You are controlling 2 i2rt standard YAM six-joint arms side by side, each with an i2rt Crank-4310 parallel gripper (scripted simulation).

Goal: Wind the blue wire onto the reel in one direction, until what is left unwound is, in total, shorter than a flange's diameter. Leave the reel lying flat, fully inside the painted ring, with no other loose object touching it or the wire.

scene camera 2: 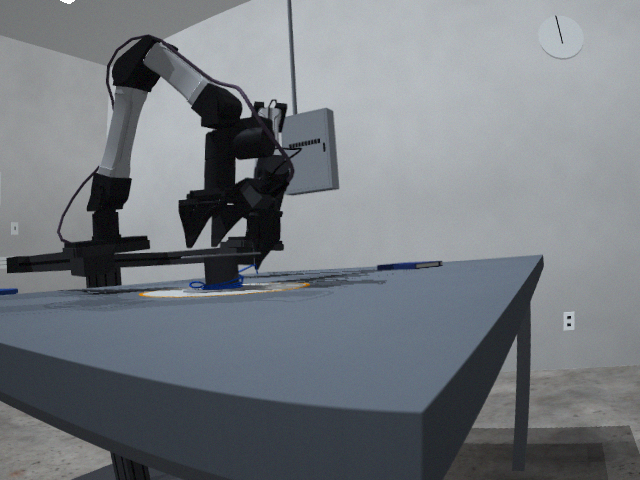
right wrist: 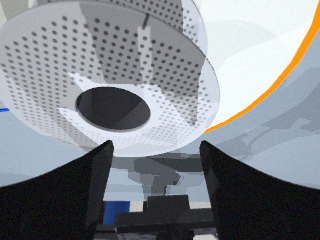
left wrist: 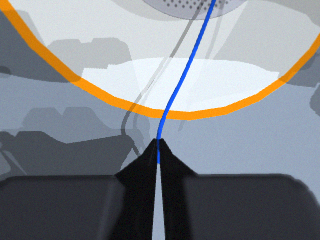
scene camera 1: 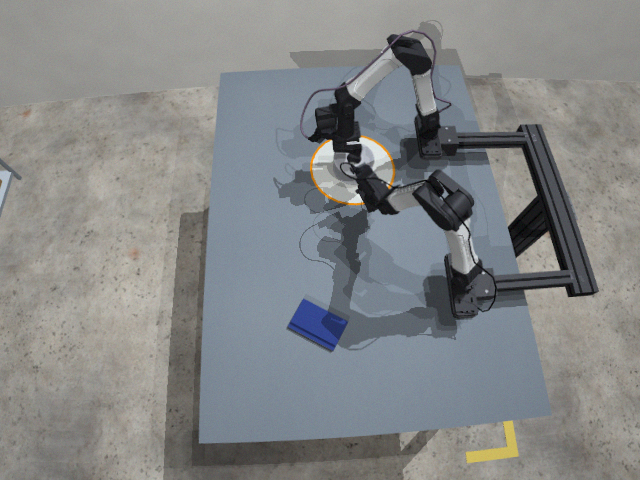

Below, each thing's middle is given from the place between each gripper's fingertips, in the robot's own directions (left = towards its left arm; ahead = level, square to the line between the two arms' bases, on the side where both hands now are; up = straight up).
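The perforated reel (right wrist: 161, 93) is 1 cm ahead of my right hand (scene camera 2: 202, 247), 3 cm to the left of it and 5 cm below it. The blue book (scene camera 1: 321, 326) is 19 cm ahead of my right hand, 63 cm to the left of it and 8 cm below it.
Relative to the perforated reel, my left hand (scene camera 2: 256, 268) is 4 cm short of it, 17 cm to the left of it and 1 cm above it. The blue book is 21 cm ahead of my left hand, 42 cm to the left of it and 3 cm below it.
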